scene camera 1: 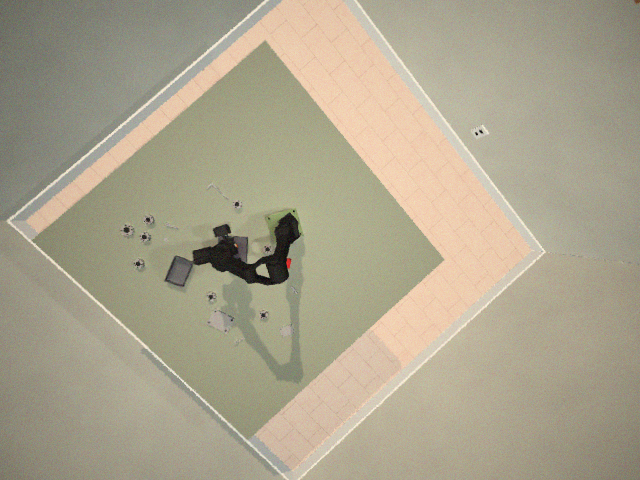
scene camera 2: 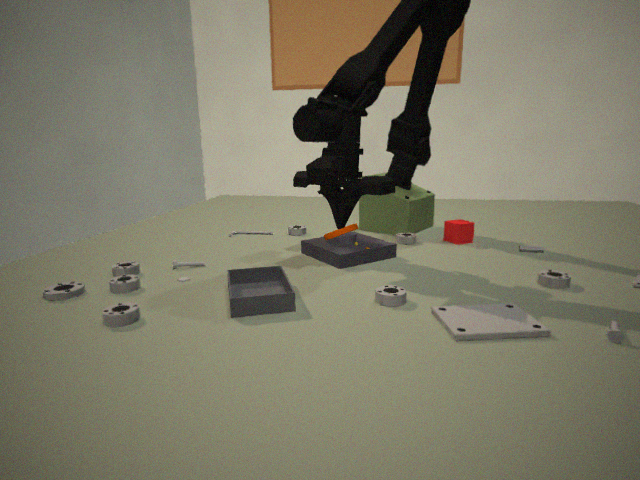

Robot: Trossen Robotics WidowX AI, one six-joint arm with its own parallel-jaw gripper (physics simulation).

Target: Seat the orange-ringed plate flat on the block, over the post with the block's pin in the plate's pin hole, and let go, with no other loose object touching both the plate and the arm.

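Places are measured from the arm's base along level axes (x ahead, y left, z up), in metres.
Pixels of known places: gripper, between the fingertips: [scene camera 2: 340, 228]; arm's base, origin of its link: [scene camera 1: 288, 222] [scene camera 2: 397, 182].
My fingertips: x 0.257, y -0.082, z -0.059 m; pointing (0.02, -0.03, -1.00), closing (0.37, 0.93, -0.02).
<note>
Ahead of a thing's pixels: the offset from my fingertips to its top centre. "spot": to the spot under its first point.
The orange-ringed plate @(dx +0.013, dy +0.003, dz +0.015 m) [scene camera 2: 341, 231] shows nearly edge-on as an orange strip, tilted, at the far left side of a dark square tray-like piece [scene camera 1: 244, 249] [scene camera 2: 323, 254]. A small part of the orange also shows beside the arm in scene camera 1. Small yellow bits @(spot: dx +0.037, dy +0.036, dz -0.017 m) [scene camera 2: 356, 243] show inside the dark piece; I cannot make out the block, its post or its pin clearly. My gripper [scene camera 2: 340, 227] is shut and empty, pointing down, its tips right at the upper edge of the orange strip; whether they touch it is unclear. In scene camera 1 the arm hides the fingertips.
A dark open tray @(dx +0.255, dy -0.062, dz -0.019 m) [scene camera 1: 179, 271] [scene camera 2: 261, 304] stands nearby. A green block [scene camera 1: 273, 219] [scene camera 2: 385, 214] is under the arm's base, with a red cube @(dx -0.126, dy +0.216, dz -0.004 m) [scene camera 1: 288, 263] [scene camera 2: 458, 231] near it. A pale plate @(dx +0.277, dy +0.229, dz -0.036 m) [scene camera 1: 220, 320] [scene camera 2: 488, 322], several round grey parts and loose bolts lie around.
</note>
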